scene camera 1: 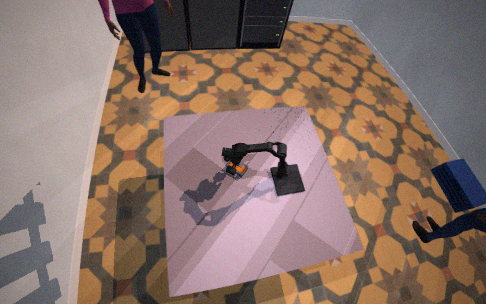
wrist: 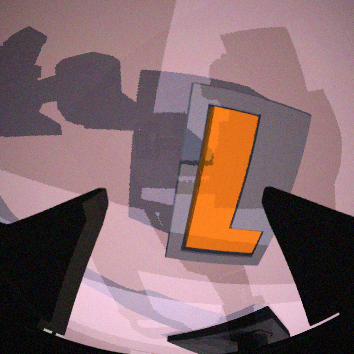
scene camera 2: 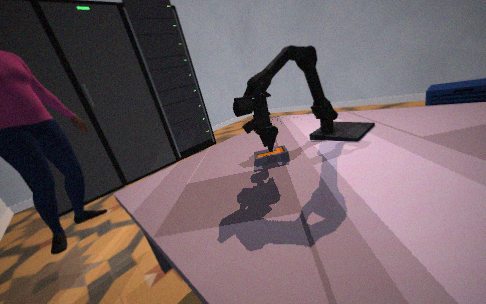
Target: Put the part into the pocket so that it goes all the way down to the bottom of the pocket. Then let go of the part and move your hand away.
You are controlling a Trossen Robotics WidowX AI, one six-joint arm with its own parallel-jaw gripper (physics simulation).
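Places are measured from the arm's base along level axes (x ahead, y left, z up), in centimetres.
Pixels of known places: gripper, fingertip midpoint: (scene camera 1: 234, 167) (wrist: 186, 195) (scene camera 2: 268, 149); arm's base, link origin: (scene camera 1: 281, 173) (wrist: 252, 336) (scene camera 2: 327, 130).
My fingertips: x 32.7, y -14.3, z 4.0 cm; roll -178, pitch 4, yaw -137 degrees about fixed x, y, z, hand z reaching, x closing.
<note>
Ahead of a thing's pixels: the offset from my fingertips to its middle. Level surfaces: height alone.
The orange L-shaped part {dy -1.8, dx -3.6, dz -4.4 cm} (scene camera 1: 241, 170) (scene camera 2: 270, 153) (wrist: 222, 185) lies in the matching pocket of the grey block {dy -1.6, dx -3.6, dz -4.6 cm} (scene camera 2: 272, 161) (wrist: 280, 145). Its whole L outline shows inside the block's rim in the wrist view, with a thin dark line at its edges and a darker strip along its long left side. Its top looks about level with the rim in scene camera 2. The pocket's bottom is hidden under it. My gripper (scene camera 2: 271, 148) (wrist: 186, 195) is open and empty above the block, with its fingers wide apart, and the part stands clear of both in the wrist view.
The block stands on a pale pink table {dz -6.4 cm} (scene camera 1: 240, 250) (scene camera 2: 390, 220) crossed by shadows. The arm's black base plate (scene camera 1: 295, 186) (scene camera 2: 345, 131) stands to the block's right in the scene views. People, dark cabinets and a blue box (scene camera 1: 459, 185) are beyond the table.
</note>
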